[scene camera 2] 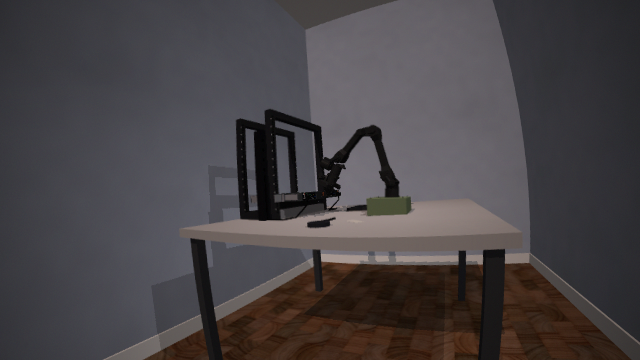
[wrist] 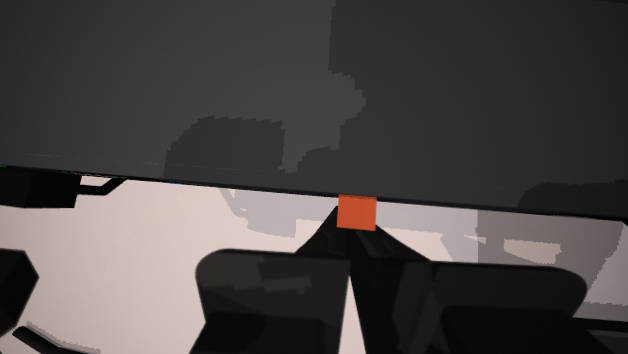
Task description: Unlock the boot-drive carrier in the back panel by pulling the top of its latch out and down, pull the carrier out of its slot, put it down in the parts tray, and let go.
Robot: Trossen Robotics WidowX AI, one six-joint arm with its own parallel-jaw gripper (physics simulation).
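Frame: origin at the arm's base, x right, y ahead, z up, level; metres.
Seen in the pictures: gripper, fingertip midpoint: (scene camera 2: 324, 198) (wrist: 342, 213); arm's base, link origin: (scene camera 2: 392, 197).
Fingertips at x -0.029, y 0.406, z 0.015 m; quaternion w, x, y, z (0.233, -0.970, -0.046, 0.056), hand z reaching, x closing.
Offsets run from my fingertips to a thing's top centre. "*": to the spot under its first point. Level surfaces: height alone.
The orange latch @(* dy +0.003, dx +0.004, dz +0.037 m) (wrist: 357, 212) of the boot-drive carrier sticks out from the back edge of the dark server chassis (wrist: 240, 85) (scene camera 2: 288, 197) in the wrist view. The rest of the carrier and its slot are hidden below the chassis edge. My gripper (wrist: 342, 213) (scene camera 2: 331, 192) is shut and empty. Its fingertips point at the chassis edge and their very ends are hidden behind the orange latch. I cannot tell whether they touch it. The parts tray (scene camera 2: 388, 206) is a green box on the table in the scene view, near the arm's base.
The black rack frame (scene camera 2: 270, 160) stands upright at the left of the table @(dz -0.092 m) (scene camera 2: 440, 227) and holds the chassis. A dark round object @(dy -0.256, dx -0.437, dz -0.076 m) (scene camera 2: 319, 224) lies near the table's front edge. A black plug @(* dy -0.017, dx -0.174, dz +0.017 m) (wrist: 50, 190) with a cable is at the chassis back, left in the wrist view.
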